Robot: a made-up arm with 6 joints. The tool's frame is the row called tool.
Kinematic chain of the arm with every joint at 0, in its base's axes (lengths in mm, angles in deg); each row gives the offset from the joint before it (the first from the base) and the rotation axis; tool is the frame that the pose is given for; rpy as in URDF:
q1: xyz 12 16 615 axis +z
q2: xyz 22 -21 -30 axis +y
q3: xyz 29 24 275 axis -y
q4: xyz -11 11 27 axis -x
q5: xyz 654 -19 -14 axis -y
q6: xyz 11 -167 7 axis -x
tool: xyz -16 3 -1 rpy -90 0 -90
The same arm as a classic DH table. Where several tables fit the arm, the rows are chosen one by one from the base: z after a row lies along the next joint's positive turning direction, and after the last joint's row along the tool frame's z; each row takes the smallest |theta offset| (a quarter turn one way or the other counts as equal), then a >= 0, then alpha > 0; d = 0 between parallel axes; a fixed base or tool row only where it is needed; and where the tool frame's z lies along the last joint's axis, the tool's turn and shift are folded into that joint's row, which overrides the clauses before.
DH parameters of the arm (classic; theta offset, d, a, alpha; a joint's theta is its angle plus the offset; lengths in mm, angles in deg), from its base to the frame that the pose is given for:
base (fixed): 53.13 0 20 0
q1: -53.13 585 22 -90
q2: -83.98 0 276.5 180
q3: 6.02 -14 27 -90
q4: 0 -643 -14 90
q5: 0 186 7 -90
q6: -71.57 0 -3.2 180
tool (fixed): 18.43 -5 0 0

